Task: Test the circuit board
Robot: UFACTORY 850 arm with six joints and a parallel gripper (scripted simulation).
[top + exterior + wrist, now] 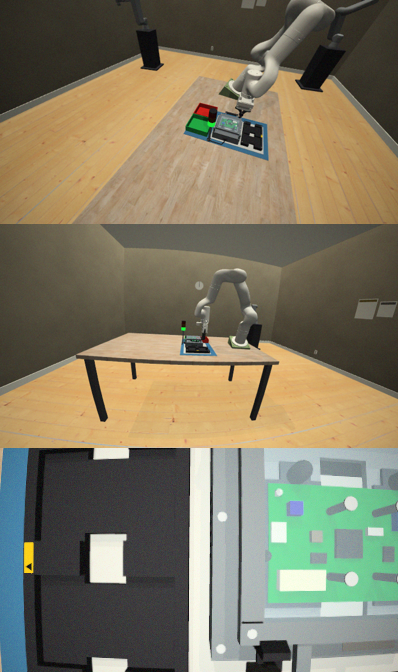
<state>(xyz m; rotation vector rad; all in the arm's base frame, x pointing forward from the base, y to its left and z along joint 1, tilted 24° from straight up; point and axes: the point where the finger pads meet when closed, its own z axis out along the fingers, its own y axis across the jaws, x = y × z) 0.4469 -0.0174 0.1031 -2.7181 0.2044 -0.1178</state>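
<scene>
The small black part lies 20 mm ahead of my hand, 10 mm to the right of it and 20 mm below it. Round my hand: tester lid: 70 mm ahead, 70 mm to the right, 20 mm below; green circuit board: 70 mm ahead, 70 mm to the right, 40 mm below; red bin: 60 mm behind, 260 mm to the right, 100 mm below.
</scene>
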